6 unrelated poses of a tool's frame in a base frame.
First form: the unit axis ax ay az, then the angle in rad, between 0 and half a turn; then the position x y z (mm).
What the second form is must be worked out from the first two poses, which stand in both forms.
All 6 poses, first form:
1: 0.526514 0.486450 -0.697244 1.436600 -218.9 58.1 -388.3
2: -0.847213 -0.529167 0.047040 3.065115 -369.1 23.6 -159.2
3: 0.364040 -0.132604 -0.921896 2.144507 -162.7 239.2 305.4
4: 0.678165 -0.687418 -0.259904 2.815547 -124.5 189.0 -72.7
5: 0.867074 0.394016 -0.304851 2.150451 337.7 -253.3 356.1
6: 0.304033 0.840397 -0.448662 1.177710 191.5 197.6 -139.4
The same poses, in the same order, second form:
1: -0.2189 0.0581 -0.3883; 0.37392 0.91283 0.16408; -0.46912 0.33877 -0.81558; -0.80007 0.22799 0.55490
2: -0.3691 0.0236 -0.1592; 0.43636 0.89173 -0.12002; 0.89892 -0.43786 0.01502; -0.03916 -0.11444 -0.99266
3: -0.1627 0.2392 0.3054; -0.33830 0.69982 -0.62913; -0.84877 -0.51562 -0.11716; -0.40638 0.49435 0.76842
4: -0.1245 0.1890 -0.0727; -0.05173 -0.82456 -0.56341; -0.99105 -0.02713 0.13070; -0.12305 0.56513 -0.81578
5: 0.3377 -0.2533 0.3561; 0.61588 0.78382 -0.07946; 0.27372 -0.30745 -0.91135; -0.73876 0.53953 -0.40390
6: 0.1915 0.1976 -0.1394; 0.44007 0.57208 0.69214; -0.25680 0.81878 -0.51347; -0.86046 0.04822 0.50723
